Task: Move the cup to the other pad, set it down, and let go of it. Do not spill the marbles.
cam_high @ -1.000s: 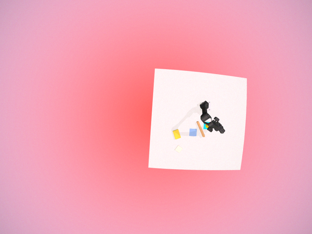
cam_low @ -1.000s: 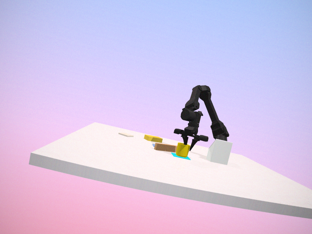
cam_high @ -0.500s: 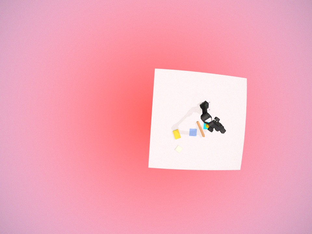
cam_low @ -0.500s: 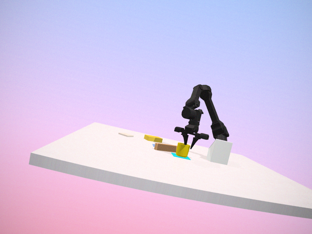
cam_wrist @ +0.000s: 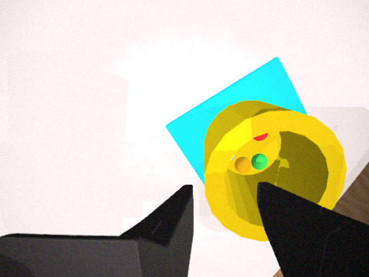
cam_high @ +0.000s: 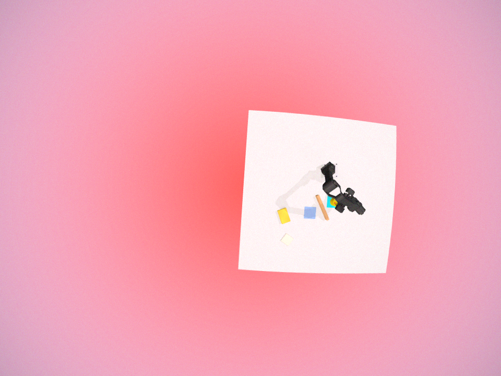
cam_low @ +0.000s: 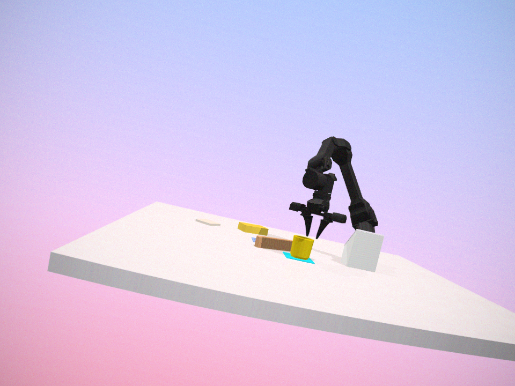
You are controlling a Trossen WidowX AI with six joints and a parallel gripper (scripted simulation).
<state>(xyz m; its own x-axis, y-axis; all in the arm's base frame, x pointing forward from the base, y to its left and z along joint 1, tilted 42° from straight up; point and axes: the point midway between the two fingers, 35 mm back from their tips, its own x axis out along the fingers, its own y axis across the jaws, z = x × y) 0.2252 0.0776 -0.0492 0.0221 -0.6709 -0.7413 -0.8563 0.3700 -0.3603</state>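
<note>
My gripper tip is 20 mm short of the yellow cup, 10 mm to the left of it and 40 mm above it. The rest, counted from my gripper tip: red marble: 30 mm ahead, 10 mm to the right, 60 mm below; then cyan pad: 20 mm ahead, 20 mm to the right, 90 mm below; then green marble: 20 mm ahead, 30 mm to the right, 60 mm below.
</note>
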